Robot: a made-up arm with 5 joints.
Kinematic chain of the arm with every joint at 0, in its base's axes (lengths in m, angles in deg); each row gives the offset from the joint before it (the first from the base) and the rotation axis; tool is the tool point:
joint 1: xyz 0 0 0.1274 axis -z
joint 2: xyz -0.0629 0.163 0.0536 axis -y
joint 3: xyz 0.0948 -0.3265 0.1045 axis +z
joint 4: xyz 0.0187 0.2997 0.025 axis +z
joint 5: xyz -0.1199 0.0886 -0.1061 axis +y
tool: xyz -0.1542 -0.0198 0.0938
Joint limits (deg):
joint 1: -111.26..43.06
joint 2: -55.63..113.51
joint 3: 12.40..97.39
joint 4: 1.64..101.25
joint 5: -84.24..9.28
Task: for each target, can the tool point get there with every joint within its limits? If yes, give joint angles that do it. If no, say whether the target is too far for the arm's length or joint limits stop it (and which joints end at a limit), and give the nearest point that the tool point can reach.
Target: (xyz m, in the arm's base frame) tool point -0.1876 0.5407 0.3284
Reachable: no: joint limits stop it (at a limit: joint 1, joint 4, joint 5) | nearest point -0.1514 0.3075 0.2667 | short by 0.244 m
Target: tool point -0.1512 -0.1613 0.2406
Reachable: yes | joints 15.53 -42.01 28.11 67.45 -33.09
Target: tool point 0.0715 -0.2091 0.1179
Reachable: yes | joints -45.21 64.69 29.31 66.82 -37.25
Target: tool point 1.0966 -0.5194 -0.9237
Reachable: no: too far | nearest point 0.4275 -0.2025 -0.0770 | short by 1.125 m
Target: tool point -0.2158 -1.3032 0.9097
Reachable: no: too far | nearest point -0.0841 -0.5080 0.3909 | short by 0.959 m
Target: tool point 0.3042 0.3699 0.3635
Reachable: no: joint limits stop it (at a limit: joint 1, joint 2, joint 3, joint 5) | nearest point 0.3360 0.1748 0.2785 | short by 0.215 m
